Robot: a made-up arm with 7 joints. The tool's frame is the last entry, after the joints.
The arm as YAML. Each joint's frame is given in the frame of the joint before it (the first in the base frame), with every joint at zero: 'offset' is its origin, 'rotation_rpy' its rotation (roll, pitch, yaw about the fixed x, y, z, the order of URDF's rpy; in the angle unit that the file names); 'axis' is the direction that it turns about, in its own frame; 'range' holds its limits. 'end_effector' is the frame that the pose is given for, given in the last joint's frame.
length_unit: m
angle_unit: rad
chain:
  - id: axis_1
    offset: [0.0, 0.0, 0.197]
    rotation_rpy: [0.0, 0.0, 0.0]
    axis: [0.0, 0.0, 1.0]
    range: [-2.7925, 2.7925]
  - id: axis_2
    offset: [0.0, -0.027, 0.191]
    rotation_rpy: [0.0, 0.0, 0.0]
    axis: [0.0, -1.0, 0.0]
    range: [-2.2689, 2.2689]
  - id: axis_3
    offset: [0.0, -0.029, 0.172]
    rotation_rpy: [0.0, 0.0, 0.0]
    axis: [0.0, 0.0, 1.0]
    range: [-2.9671, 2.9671]
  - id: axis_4
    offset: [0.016, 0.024, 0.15]
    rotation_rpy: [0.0, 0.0, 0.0]
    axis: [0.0, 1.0, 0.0]
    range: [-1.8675, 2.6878]
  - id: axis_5
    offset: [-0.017, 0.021, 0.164]
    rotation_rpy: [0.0, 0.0, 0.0]
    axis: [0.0, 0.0, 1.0]
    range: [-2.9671, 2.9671]
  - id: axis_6
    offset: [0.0, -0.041, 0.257]
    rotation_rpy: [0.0, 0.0, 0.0]
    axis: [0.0, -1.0, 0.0]
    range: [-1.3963, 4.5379]
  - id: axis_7
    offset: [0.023, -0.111, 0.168]
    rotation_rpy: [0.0, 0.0, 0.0]
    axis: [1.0, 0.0, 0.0]
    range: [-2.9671, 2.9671]
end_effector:
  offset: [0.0, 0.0, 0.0]
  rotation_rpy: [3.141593, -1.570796, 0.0]
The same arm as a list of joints. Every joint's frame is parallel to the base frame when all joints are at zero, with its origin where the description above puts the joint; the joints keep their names.
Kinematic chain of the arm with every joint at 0, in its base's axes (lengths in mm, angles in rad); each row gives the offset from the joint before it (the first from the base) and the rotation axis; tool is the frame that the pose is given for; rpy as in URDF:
axis_1: xyz 0.0 0.0 197.0 axis +z
axis_2: xyz 0.0 -27.0 191.0 axis -y
axis_3: xyz 0.0 -29.0 172.0 axis +z
axis_4: xyz 16.0 24.0 150.0 axis +y
axis_5: xyz -17.0 21.0 164.0 axis +z
axis_6: xyz 0.0 -41.0 257.0 axis -y
axis_7: xyz 23.0 -111.0 168.0 axis +x
tool: xyz 0.0 0.0 0.0 rpy -3.1416 -1.5708 0.0000
Joint limits (rad, base to tool): -2.7925..2.7925 -2.2689..2.2689 -2.9671..2.9671 -1.8675..2.6878 -2.9671..2.9671 -1.3963..4.5379 -2.9671..2.9671

